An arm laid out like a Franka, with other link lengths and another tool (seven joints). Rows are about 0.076 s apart.
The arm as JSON. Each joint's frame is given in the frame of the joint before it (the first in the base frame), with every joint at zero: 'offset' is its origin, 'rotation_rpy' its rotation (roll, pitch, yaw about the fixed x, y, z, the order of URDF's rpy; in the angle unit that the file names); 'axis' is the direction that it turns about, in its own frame. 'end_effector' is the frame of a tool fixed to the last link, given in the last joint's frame.
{
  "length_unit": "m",
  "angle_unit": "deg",
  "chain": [
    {
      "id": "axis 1",
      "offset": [
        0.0,
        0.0,
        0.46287
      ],
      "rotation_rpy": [
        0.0,
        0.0,
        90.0
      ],
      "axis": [
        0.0,
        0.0,
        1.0
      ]
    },
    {
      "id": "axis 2",
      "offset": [
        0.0,
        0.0,
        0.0
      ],
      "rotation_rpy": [
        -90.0,
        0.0,
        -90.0
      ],
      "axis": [
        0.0,
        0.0,
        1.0
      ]
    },
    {
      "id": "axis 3",
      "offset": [
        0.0,
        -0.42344,
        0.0
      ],
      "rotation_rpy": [
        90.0,
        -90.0,
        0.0
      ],
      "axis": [
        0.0,
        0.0,
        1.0
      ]
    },
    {
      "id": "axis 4",
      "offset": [
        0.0,
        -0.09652,
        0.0
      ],
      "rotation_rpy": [
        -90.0,
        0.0,
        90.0
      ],
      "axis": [
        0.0,
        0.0,
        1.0
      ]
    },
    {
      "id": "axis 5",
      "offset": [
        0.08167,
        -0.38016,
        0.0
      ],
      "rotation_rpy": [
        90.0,
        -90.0,
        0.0
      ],
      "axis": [
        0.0,
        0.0,
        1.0
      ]
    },
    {
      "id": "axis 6",
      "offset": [
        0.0,
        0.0,
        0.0
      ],
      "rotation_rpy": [
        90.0,
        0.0,
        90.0
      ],
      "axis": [
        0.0,
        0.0,
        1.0
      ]
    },
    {
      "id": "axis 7",
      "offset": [
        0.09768,
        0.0,
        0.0
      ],
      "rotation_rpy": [
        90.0,
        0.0,
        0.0
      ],
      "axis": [
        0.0,
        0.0,
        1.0
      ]
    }
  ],
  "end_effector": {
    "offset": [
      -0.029,
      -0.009,
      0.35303
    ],
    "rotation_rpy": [
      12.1,
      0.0,
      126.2
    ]
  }
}
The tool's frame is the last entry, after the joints.
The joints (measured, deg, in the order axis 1, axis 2, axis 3, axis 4, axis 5, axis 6, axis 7), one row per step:
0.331 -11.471 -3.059 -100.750 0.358 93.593 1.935
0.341 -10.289 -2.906 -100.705 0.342 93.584 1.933
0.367 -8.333 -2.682 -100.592 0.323 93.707 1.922
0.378 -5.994 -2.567 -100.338 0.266 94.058 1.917
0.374 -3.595 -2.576 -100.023 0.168 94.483 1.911
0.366 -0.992 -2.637 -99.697 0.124 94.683 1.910
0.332 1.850 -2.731 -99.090 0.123 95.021 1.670
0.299 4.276 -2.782 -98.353 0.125 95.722 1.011
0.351 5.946 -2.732 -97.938 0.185 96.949 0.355
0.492 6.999 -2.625 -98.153 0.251 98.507 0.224
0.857 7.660 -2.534 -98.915 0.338 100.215 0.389
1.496 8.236 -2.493 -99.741 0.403 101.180 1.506
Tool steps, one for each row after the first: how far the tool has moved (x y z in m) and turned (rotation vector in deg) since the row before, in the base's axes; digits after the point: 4 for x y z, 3 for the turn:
0.0037 0.0014 -0.0097 -0.054 1.147 0.162
0.0067 0.0021 -0.0157 -0.078 1.721 0.256
0.0092 0.0007 -0.0179 -0.110 1.736 0.128
0.0094 -0.0009 -0.0184 -0.141 1.663 -0.002
0.0077 -0.0010 -0.0209 -0.078 2.079 -0.064
0.0097 -0.0015 -0.0214 -0.037 1.896 0.111
0.0114 -0.0015 -0.0170 -0.002 0.986 0.573
0.0116 0.0006 -0.0124 0.062 0.025 0.743
0.0090 0.0024 -0.0111 0.030 -0.292 0.362
0.0060 0.0049 -0.0112 0.035 -0.287 0.265
0.0007 0.0076 -0.0113 -0.077 0.439 -0.454

